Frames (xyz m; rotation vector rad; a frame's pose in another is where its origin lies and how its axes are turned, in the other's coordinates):
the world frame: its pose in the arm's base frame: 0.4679 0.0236 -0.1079 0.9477 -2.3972 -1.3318
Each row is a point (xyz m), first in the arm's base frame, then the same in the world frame.
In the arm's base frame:
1: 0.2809 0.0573 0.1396
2: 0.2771 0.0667 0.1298
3: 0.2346 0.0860 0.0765
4: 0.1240 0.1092 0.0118
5: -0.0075 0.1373 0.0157
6: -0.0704 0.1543 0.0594
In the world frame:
1: 0.0962 0.2959 -0.0230
2: 0.0940 0.2930 -0.0094
3: 0.1193 0.2742 0.0541
4: 0.1950 0.2762 0.1600
5: 0.2766 0.3456 0.2414
6: 0.3093 0.4146 0.2594

